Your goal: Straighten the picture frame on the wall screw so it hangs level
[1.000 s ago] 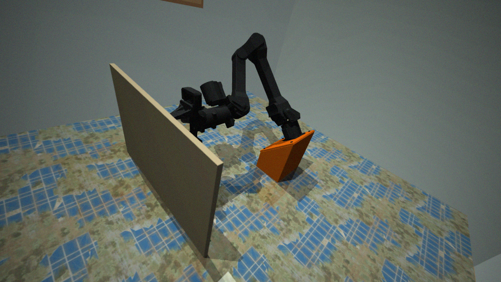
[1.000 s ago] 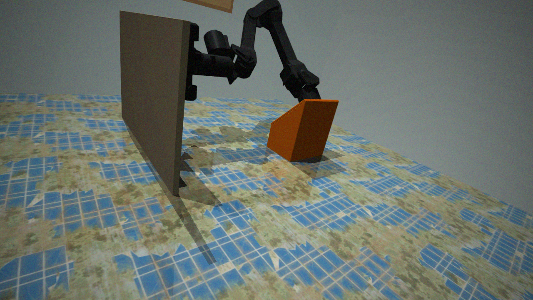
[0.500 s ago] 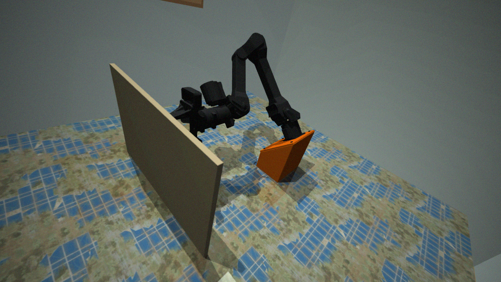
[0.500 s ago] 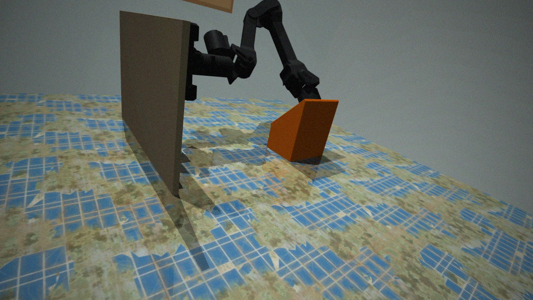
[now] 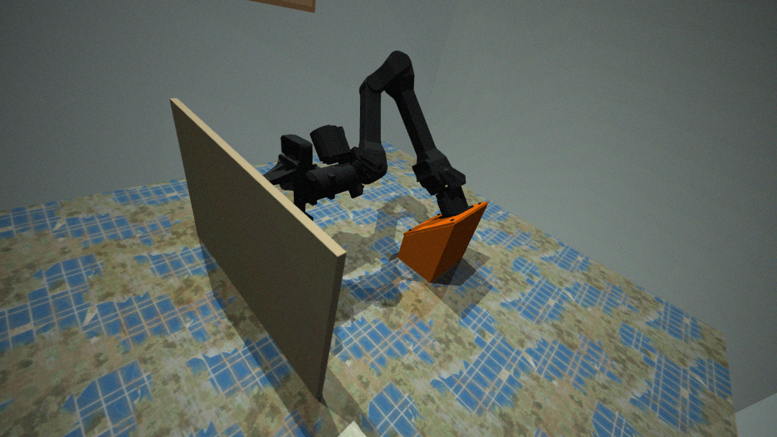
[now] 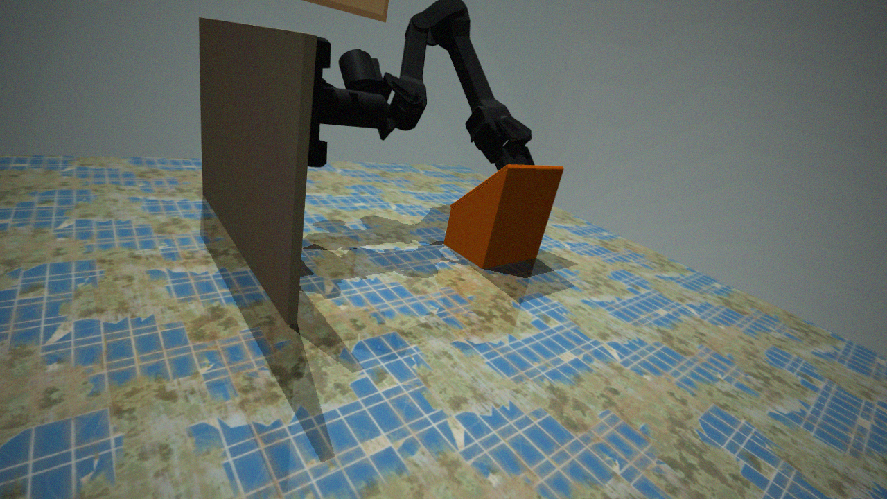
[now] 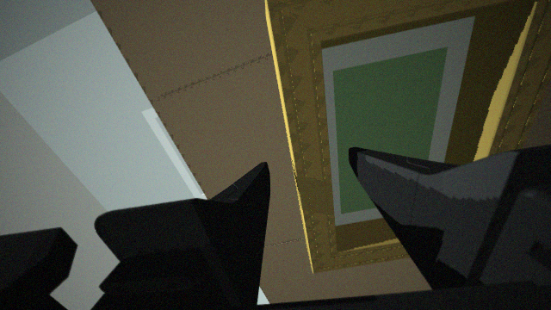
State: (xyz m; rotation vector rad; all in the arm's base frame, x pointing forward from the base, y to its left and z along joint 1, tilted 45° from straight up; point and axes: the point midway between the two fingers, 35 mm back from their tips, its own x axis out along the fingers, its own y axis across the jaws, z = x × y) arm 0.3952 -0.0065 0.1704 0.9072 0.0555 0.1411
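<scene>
The picture frame is 10 mm ahead of my gripper tip, 10 mm to the left of it and 50 mm below it. From my gripper tip the other things lie so: wall panel 20 mm ahead, 10 mm to the left, 60 mm below.
</scene>
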